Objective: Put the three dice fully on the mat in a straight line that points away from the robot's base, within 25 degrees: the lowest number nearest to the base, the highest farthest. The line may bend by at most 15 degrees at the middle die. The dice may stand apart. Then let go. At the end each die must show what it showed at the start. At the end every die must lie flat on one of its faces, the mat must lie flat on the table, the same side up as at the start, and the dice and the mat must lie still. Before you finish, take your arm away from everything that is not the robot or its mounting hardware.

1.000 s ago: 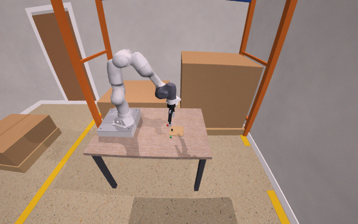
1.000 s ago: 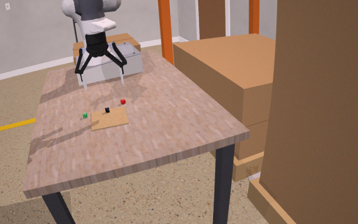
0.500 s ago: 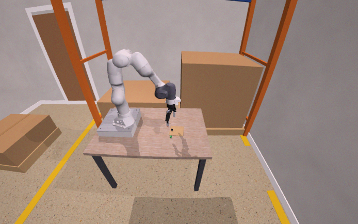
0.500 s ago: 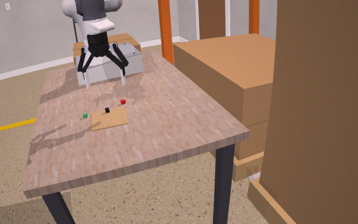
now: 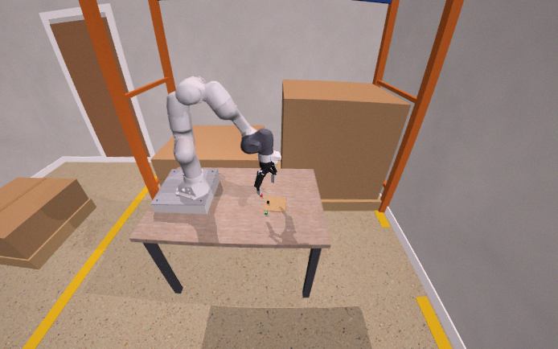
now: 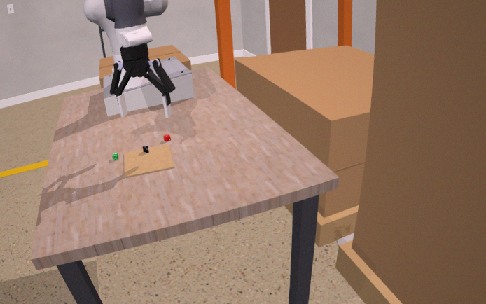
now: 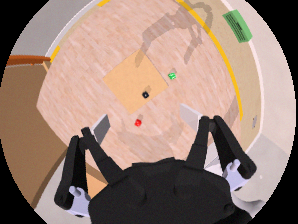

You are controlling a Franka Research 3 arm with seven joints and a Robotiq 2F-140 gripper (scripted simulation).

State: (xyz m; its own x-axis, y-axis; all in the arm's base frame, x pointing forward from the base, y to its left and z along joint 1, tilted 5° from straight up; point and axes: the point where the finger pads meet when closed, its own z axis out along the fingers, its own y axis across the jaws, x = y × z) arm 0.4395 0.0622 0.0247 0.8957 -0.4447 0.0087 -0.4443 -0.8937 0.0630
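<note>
My gripper is now 110 mm above the red die, 50 mm to the right of it and 50 mm past it. The rest, counted from my hand: green die: 110 mm to the right, 110 mm below, 20 mm ahead; tan mat: 120 mm below, 60 mm ahead, 10 mm to the right; black die: 110 mm below, 20 mm to the right, 10 mm ahead.
</note>
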